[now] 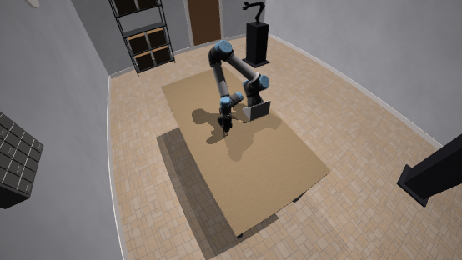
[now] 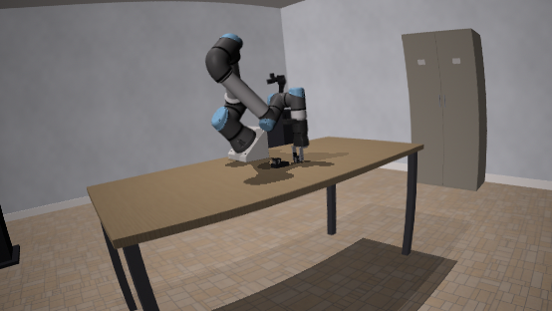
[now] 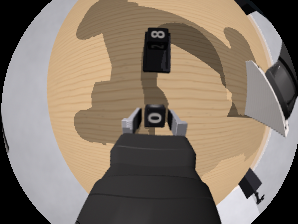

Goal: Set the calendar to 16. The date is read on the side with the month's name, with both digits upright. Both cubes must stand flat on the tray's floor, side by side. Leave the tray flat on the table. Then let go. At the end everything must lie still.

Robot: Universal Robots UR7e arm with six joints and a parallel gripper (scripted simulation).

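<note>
My hand is 1 cm above the black date cube. Round my hand: dark calendar tray 2 cm behind, 11 cm to the right, 2 cm below.
</note>
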